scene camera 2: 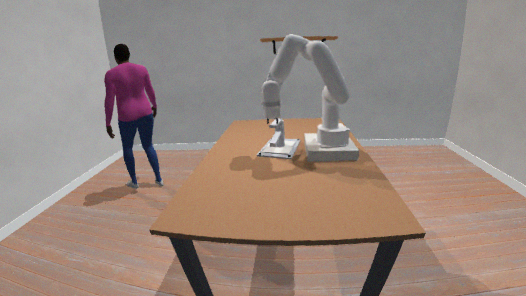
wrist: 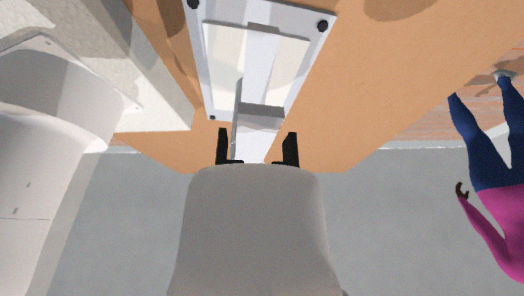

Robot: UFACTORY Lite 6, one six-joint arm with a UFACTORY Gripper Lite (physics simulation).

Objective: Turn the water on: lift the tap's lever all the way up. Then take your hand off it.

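Frame: origin at the arm's base, x ahead, y left, z up, level; millimetres.
Seen in the pictures: hand, its tool point: [scene camera 2: 272, 121] [wrist: 256, 150]; arm's base, origin of its link: [scene camera 2: 329, 142] [wrist: 76, 86].
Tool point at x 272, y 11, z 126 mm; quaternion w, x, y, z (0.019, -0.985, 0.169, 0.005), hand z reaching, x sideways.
Pixels of each thing's top centre, then the offset from my tool point to it. "*": a spot on its surface instead. Level surfaces: height alone.
- white tap, a spot on its surface: [scene camera 2: 280, 136] * dz -92, dx -37, dy -48 mm
- flat white base plate, a spot on its surface: [wrist: 295, 14] [scene camera 2: 266, 155] * dz -168, dx +37, dy -13 mm
- brown table, height of its surface: dz -176 mm
The white tap [scene camera 2: 280, 136] stands on a flat white base plate [scene camera 2: 265, 154] [wrist: 295, 14] with dark corner screws. Its lever [scene camera 2: 274, 125] [wrist: 259, 121] is at the top; in the scene view it sticks out to the left and looks roughly level, though its exact tilt is hard to read. My gripper [scene camera 2: 272, 121] [wrist: 257, 133] is open and points down at the lever. In the wrist view the black fingers stand on either side of the tap's top, with a gap on each side. Whether a finger touches the lever is unclear.
The robot's pale base block [scene camera 2: 331, 152] [wrist: 167, 102] stands close to the right of the plate in the scene view. The brown table [scene camera 2: 285, 205] carries both. A person in a pink top [scene camera 2: 131, 92] [wrist: 505, 215] stands on the floor left of the table.
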